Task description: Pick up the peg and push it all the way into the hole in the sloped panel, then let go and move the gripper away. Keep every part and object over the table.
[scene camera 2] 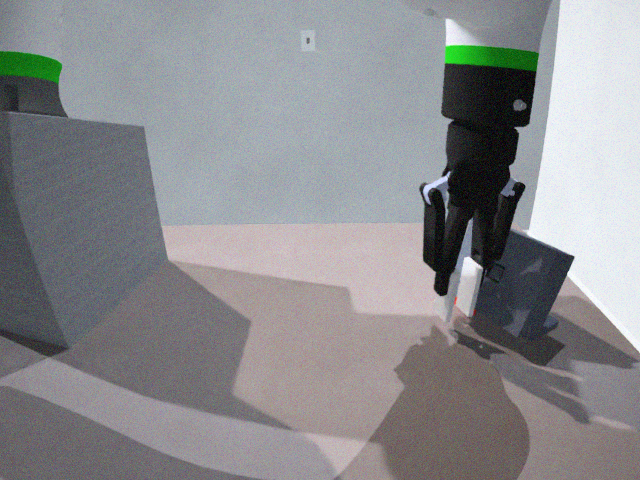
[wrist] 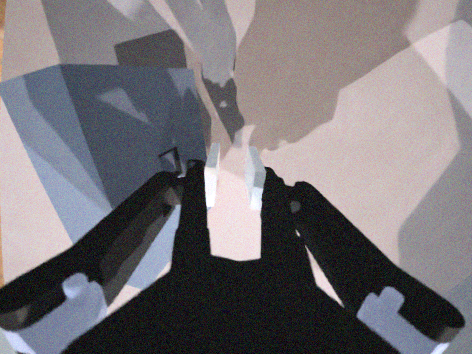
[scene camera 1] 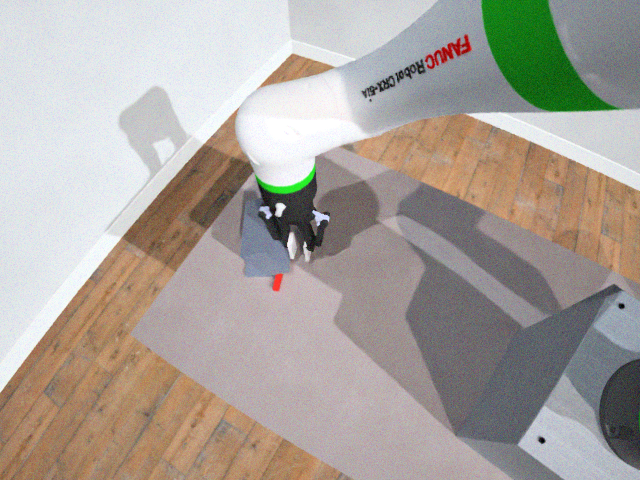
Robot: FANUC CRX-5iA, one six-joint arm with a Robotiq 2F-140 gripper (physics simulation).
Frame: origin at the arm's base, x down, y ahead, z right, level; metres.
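Seen in the pictures: gripper, fingertip midpoint: [scene camera 2: 452,312] [wrist: 232,159] [scene camera 1: 301,254]; arm's base at its link origin: [scene camera 2: 16,125].
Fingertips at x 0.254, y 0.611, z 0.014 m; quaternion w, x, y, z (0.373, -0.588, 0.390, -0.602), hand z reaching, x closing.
Note:
Pixels of each thing's top centre, then the offset from my fingertips to it. "*": a spot on its surface instead. Level surfaces: height alone.
- red peg at its top centre: [scene camera 1: 279,272] dx +0.009, dy +0.016, dz -0.060 m
- blue-grey sloped panel at its top centre: [wrist: 91,206] [scene camera 2: 517,229] [scene camera 1: 260,223] dx -0.107, dy +0.073, dz -0.028 m
- hole at a spot on its surface: [scene camera 2: 496,272] * dx -0.047, dy +0.055, dz -0.026 m
- table at its surface level: dx +0.021 m
The red peg [scene camera 1: 277,282] lies on the table at the near edge of the sloped panel. In scene camera 2, small bits of the peg [scene camera 2: 455,300] show behind the white fingertips; it does not show in the wrist view. The blue-grey sloped panel [scene camera 1: 261,253] [scene camera 2: 532,279] [wrist: 135,120] stands beside the gripper. A dark square outline, seemingly the hole [scene camera 2: 496,272], shows on its face, partly hidden in the wrist view. My gripper [scene camera 1: 299,258] [scene camera 2: 456,311] [wrist: 232,159] points down, partly open and empty, low over the table beside the panel and apart from the peg.
A large grey pedestal [scene camera 1: 522,366] [scene camera 2: 93,206] carries the robot base, far across the table [scene camera 1: 248,356] [scene camera 2: 310,341] from the panel. Wooden floor [scene camera 1: 129,408] lies beyond the table's edges. The panel stands near the wall-side edge. Arm shadows cross the table.

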